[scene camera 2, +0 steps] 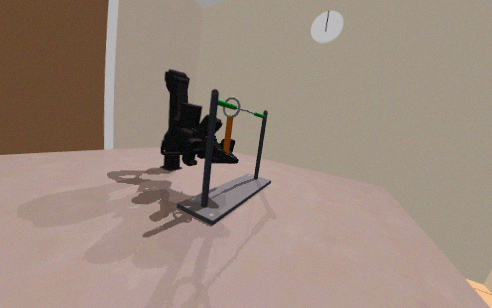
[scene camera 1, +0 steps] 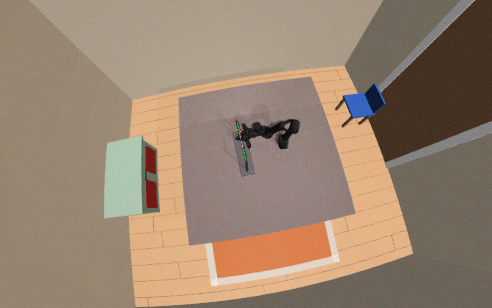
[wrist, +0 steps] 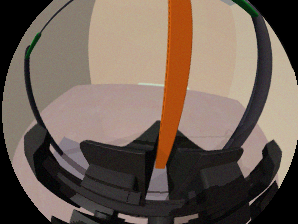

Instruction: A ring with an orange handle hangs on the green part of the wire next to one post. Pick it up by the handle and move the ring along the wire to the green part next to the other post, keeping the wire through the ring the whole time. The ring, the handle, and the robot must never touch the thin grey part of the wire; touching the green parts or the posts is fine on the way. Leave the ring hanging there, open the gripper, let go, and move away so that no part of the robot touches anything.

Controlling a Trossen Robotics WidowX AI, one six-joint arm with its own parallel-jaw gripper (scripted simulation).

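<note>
Scene camera 2 shows the gripper (scene camera 2: 237, 161), which also appears in the wrist view (wrist: 162, 124).
</note>
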